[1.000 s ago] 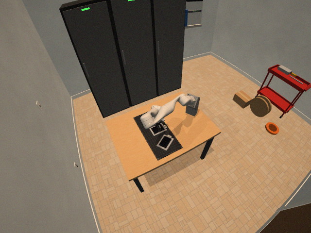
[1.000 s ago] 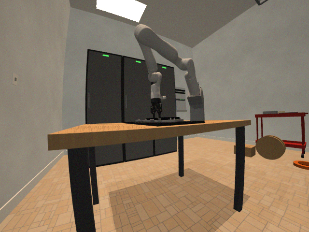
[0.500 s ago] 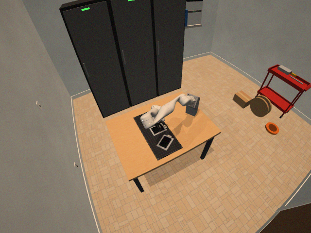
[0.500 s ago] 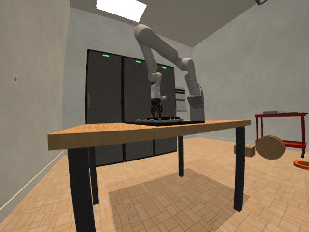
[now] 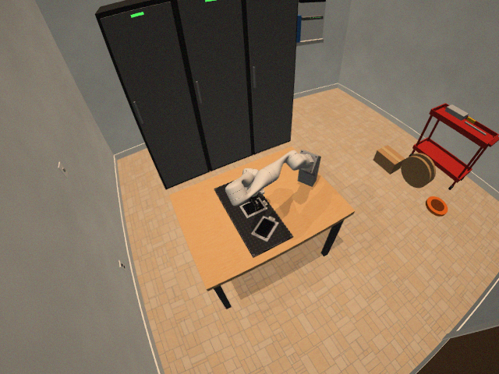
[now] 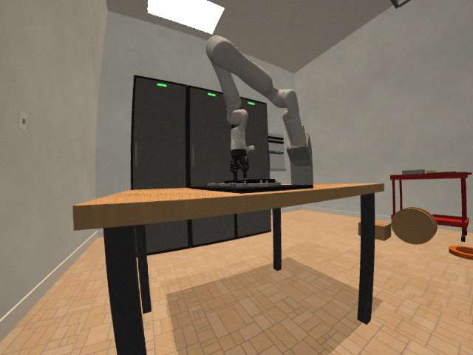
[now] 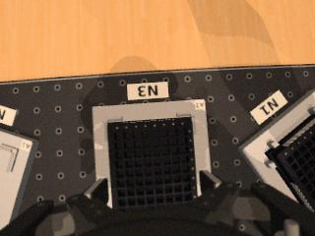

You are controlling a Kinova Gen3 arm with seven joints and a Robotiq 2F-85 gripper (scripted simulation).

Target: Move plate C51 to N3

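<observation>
The landing nest N3 is 3 cm below my hand. Round my hand: plate nest N2 (19 cm to the right, 10 cm ahead, 3 cm below).
</observation>
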